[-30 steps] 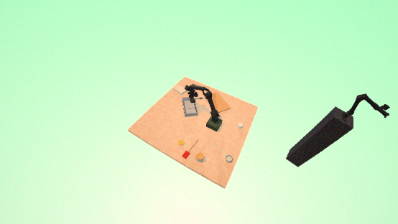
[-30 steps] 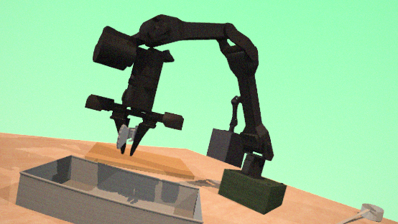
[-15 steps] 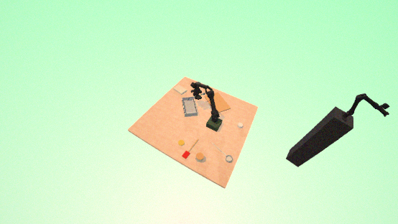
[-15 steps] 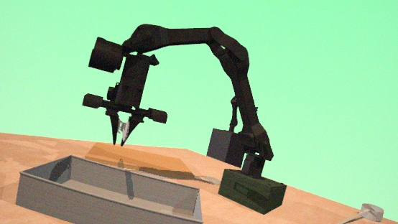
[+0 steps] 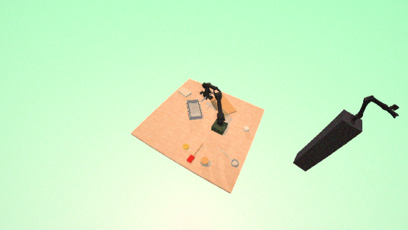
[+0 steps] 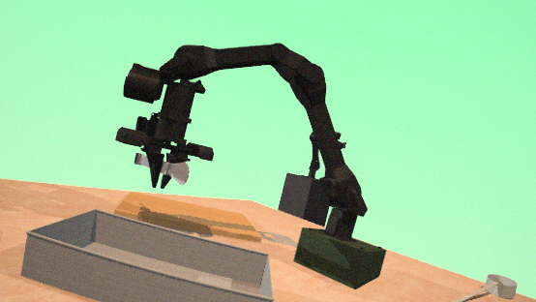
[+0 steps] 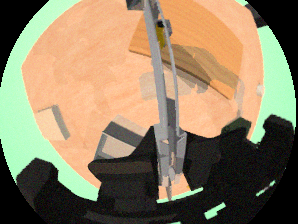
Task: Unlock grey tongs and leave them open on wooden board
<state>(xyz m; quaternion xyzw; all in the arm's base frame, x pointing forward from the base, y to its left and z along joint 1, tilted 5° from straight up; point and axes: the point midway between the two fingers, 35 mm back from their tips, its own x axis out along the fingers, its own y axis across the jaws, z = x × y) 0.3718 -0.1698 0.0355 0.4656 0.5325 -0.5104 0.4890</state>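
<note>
My gripper tip is now 18 cm to the left of the wooden board, 18 cm past it and 10 cm above it. Also, from my gripper tip: grey roasting tin 18 cm to the left, 8 cm below, 4 cm ahead.
</note>
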